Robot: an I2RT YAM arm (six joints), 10 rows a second.
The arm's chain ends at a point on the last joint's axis. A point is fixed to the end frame.
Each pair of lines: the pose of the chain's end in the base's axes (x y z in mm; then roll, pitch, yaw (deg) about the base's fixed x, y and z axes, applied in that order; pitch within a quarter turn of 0, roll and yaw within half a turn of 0), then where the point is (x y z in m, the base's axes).
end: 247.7 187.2 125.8 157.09 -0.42 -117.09
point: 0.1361 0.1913 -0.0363
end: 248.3 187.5 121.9 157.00 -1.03 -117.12
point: 0.1357 0.1902 -0.0395
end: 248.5 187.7 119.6 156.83 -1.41 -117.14
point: 0.1350 0.1897 -0.0412
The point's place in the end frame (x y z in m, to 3 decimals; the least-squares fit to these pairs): 0.046 0.030 0.189
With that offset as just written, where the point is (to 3 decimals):
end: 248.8 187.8 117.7 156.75 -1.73 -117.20
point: 0.135 0.189 -0.043
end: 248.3 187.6 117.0 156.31 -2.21 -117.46
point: 0.132 0.189 -0.042
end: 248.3 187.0 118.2 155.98 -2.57 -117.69
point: 0.131 0.188 -0.040
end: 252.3 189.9 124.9 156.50 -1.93 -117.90
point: 0.137 0.193 -0.035
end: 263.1 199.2 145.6 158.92 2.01 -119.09
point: 0.160 0.211 -0.021
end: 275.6 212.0 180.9 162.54 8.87 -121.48
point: 0.193 0.240 0.005
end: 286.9 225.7 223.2 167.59 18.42 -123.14
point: 0.235 0.275 0.040
